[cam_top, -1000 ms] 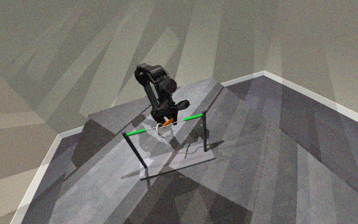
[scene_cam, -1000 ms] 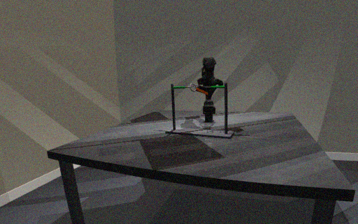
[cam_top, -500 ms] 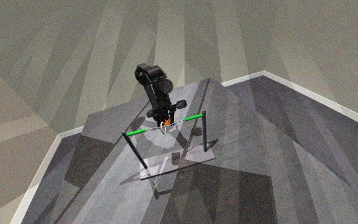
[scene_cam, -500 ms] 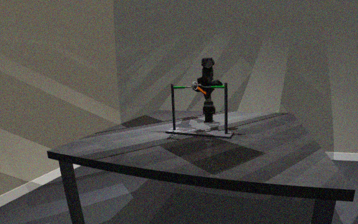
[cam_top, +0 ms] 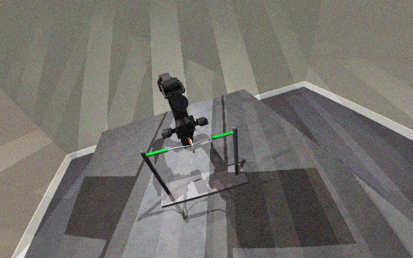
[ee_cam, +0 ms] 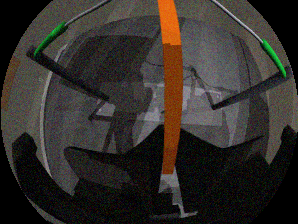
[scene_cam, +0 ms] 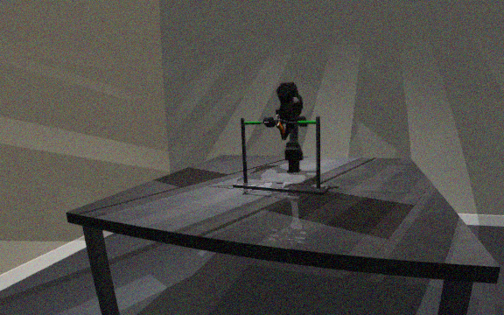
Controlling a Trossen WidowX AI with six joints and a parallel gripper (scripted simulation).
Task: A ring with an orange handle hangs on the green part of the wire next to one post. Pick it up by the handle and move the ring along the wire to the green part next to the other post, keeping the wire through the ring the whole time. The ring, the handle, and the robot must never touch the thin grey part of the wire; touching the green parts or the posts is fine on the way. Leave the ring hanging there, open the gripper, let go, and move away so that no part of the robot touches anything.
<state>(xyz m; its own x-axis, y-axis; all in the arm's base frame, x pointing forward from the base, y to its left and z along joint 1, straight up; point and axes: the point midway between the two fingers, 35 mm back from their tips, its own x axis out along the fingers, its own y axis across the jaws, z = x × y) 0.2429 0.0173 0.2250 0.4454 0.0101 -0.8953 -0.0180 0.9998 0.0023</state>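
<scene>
Right now the ring with orange handle is 70 mm above my gripper tip and 60 mm ahead of it.
</scene>
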